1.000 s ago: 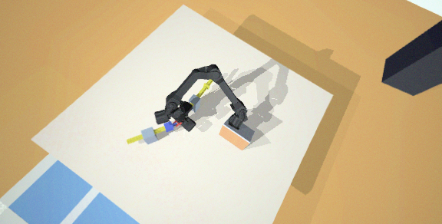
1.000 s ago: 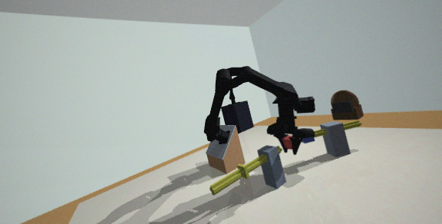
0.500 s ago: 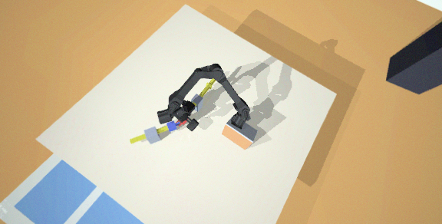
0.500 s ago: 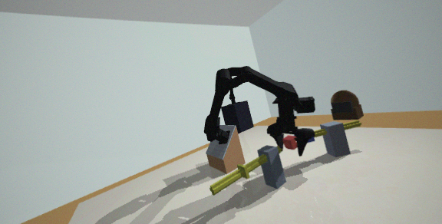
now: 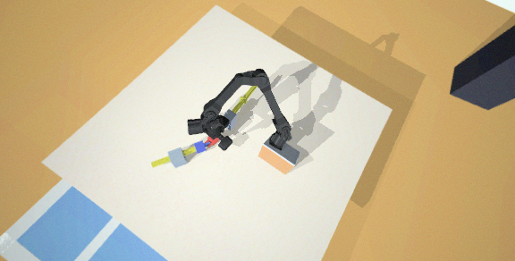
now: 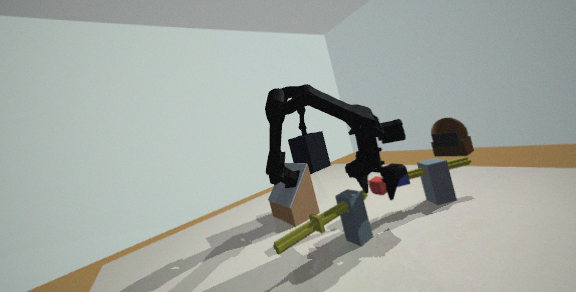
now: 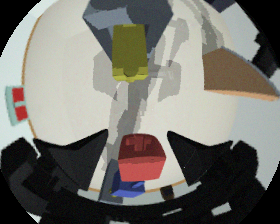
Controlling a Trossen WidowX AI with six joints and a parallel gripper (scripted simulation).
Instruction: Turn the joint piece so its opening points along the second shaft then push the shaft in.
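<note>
The red square joint piece is 10 mm ahead of my gripper tip, 20 mm to the left of it and 30 mm above it.
</note>
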